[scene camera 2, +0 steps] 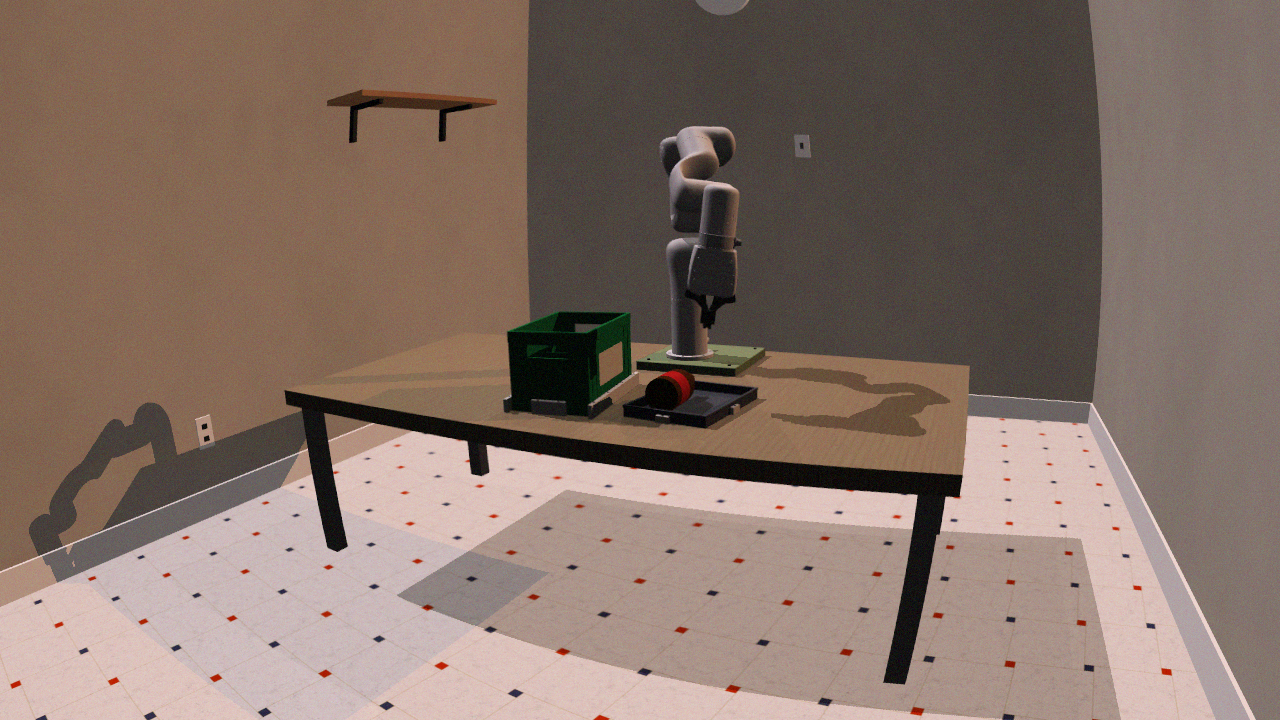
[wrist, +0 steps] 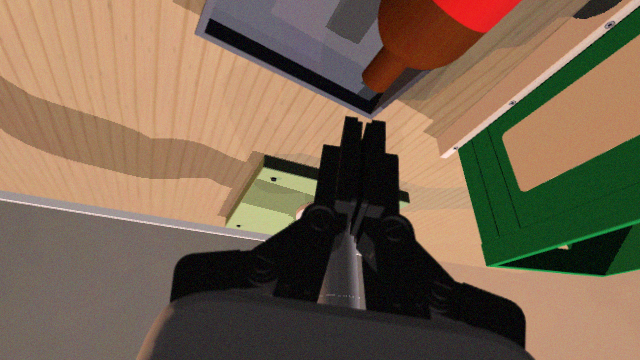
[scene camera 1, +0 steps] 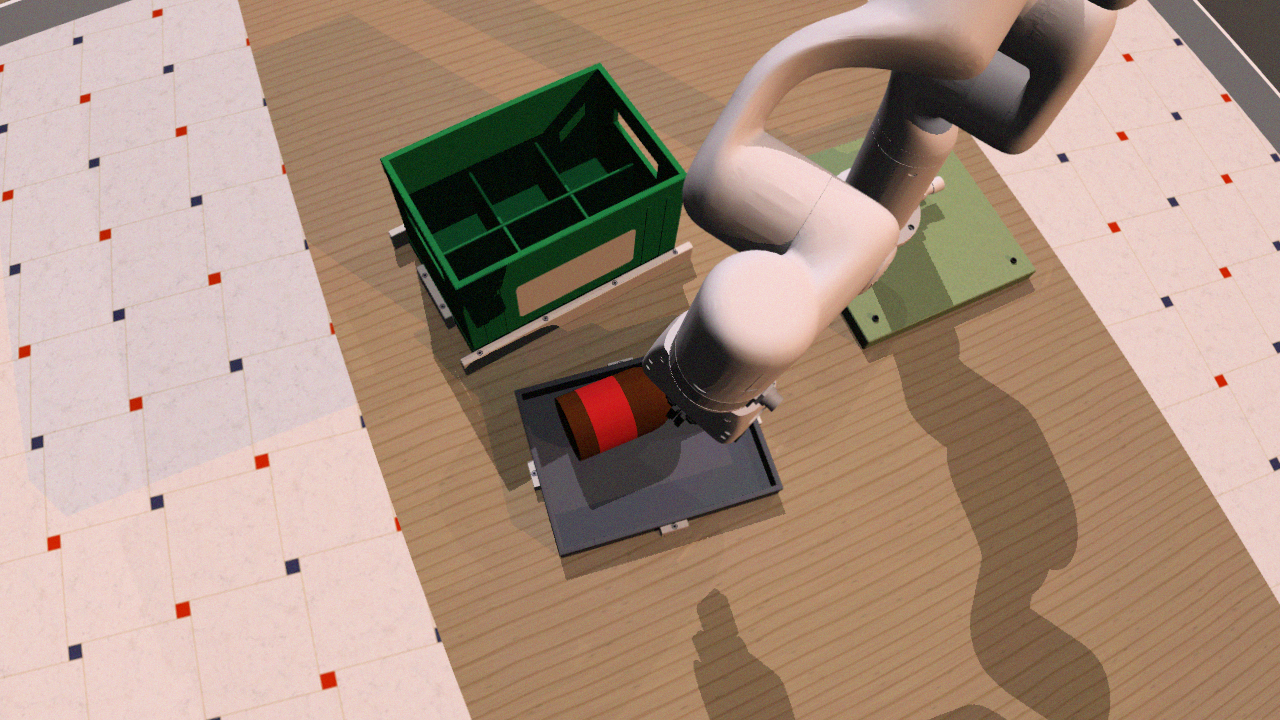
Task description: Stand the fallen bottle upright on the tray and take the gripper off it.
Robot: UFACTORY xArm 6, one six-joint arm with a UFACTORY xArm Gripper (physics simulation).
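Where they show: gripper, fingertip midpoint: (scene camera 2: 706,327) (wrist: 359,141) (scene camera 1: 682,410); arm's base, origin of the base link: (scene camera 2: 690,355).
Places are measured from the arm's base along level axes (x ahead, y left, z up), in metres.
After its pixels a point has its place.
Note:
The brown bottle with a red label (scene camera 1: 608,415) @(y 0.132, x 0.440, z 0.055 m) (scene camera 2: 671,390) @(y 0.140, x 0.481, z 0.033 m) (wrist: 430,35) @(y 0.131, x 0.399, z 0.055 m) lies on its side on the dark grey tray (scene camera 1: 662,517) @(y 0.241, x 0.423, z -0.017 m) (scene camera 2: 662,417) @(y 0.143, x 0.536, z -0.009 m) (wrist: 280,75) @(y 0.194, x 0.282, z 0.004 m). Its base points left in scene camera 1, and its neck points toward the robot's base. It lies along the tray's crate side. My gripper (scene camera 2: 708,324) @(y 0.186, x 0.391, z 0.150 m) (wrist: 359,141) @(y 0.186, x 0.391, z 0.150 m) is shut with nothing between its fingertips. It hangs above the table, higher than the bottle and apart from it. In scene camera 1 the wrist hides the bottle's neck and most of the fingers.
A green crate with compartments (scene camera 1: 572,259) @(y -0.032, x 0.408, z 0.097 m) (scene camera 2: 553,367) @(y -0.096, x 0.546, z 0.079 m) (wrist: 550,220) @(y -0.037, x 0.345, z 0.132 m) stands beside the tray, with pale strips (scene camera 1: 546,318) @(y -0.020, x 0.447, z 0.008 m) along its foot. The green base plate (scene camera 1: 975,241) @(y 0.096, x -0.106, z 0.000 m) (scene camera 2: 742,360) @(y 0.151, x 0.015, z 0.000 m) (wrist: 280,187) @(y 0.118, x 0.061, z 0.000 m) carries the arm. Small pale blocks (scene camera 1: 674,527) @(y 0.258, x 0.418, z -0.007 m) sit against the tray's sides.

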